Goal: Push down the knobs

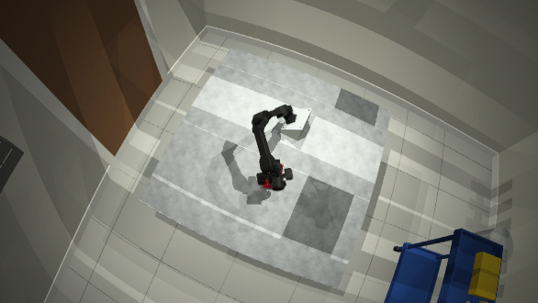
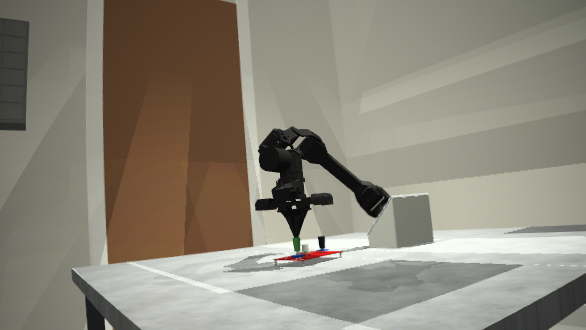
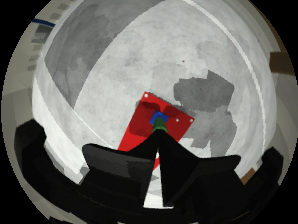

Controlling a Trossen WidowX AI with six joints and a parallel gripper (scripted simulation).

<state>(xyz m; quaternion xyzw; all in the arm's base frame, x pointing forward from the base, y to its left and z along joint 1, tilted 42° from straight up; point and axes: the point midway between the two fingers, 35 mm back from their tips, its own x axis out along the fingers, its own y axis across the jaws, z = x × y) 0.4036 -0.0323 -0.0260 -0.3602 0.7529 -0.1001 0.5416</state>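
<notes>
The green knob lies 20 mm below my gripper tip. The rest, counted from my gripper tip: black knob (100 mm behind, 20 mm below, 10 mm to the right).
</notes>
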